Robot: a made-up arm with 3 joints. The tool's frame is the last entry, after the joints.
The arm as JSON. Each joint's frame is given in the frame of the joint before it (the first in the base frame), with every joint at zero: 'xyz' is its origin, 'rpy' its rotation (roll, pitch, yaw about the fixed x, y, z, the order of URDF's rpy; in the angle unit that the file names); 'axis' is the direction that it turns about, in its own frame. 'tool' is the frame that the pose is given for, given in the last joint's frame.
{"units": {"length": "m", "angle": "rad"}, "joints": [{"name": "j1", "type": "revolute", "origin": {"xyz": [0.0, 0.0, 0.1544], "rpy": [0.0, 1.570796, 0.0]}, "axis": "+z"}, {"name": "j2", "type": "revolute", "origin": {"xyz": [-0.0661, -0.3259, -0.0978], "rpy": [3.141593, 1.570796, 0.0]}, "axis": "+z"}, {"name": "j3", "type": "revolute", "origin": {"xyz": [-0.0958, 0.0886, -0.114], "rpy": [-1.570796, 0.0, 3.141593]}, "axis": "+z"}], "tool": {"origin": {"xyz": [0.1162, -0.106, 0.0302], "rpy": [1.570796, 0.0, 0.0]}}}
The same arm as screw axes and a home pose.
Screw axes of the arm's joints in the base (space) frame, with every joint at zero. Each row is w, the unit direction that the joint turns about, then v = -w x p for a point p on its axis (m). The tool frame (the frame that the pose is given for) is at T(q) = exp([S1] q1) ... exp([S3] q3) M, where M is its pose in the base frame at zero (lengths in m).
S1 = (1, 0, 0, 0, 0.1544, 0)
S2 = (0, 0, 1, -0.3259, 0.0978, 0)
S3 = (0, 1, 0, -0.1065, 0, -0.002)
M =
1 0 -0.000001 0.1142
0 1 0 -0.3843
0.000001 0 1 0.2125
0 0 0 1

